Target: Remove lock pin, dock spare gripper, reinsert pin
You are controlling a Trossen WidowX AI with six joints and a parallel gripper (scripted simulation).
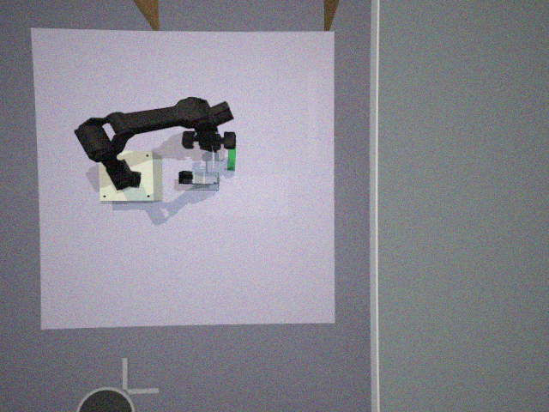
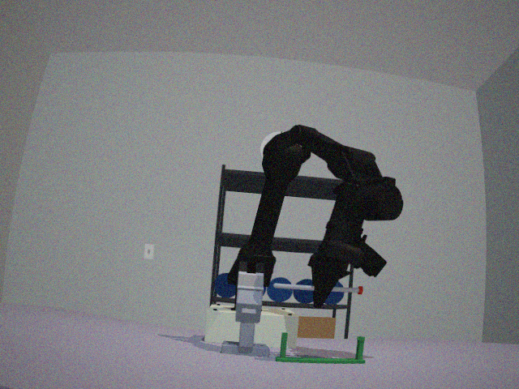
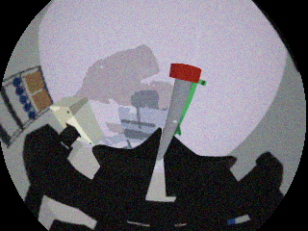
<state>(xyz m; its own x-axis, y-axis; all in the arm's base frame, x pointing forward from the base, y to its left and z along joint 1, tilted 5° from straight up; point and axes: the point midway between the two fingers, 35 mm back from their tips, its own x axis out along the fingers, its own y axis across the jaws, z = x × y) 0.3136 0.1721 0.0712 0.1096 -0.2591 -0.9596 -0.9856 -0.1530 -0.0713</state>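
Right now my gripper tip is 3 cm past the socket, 11 cm to the left of it and 4 cm above it. The rest, counted from my gripper tip: black spare gripper (5 cm behind, 12 cm to the right, 2 cm above); then green cradle (5 cm ahead, 1 cm to the left, 7 cm below).
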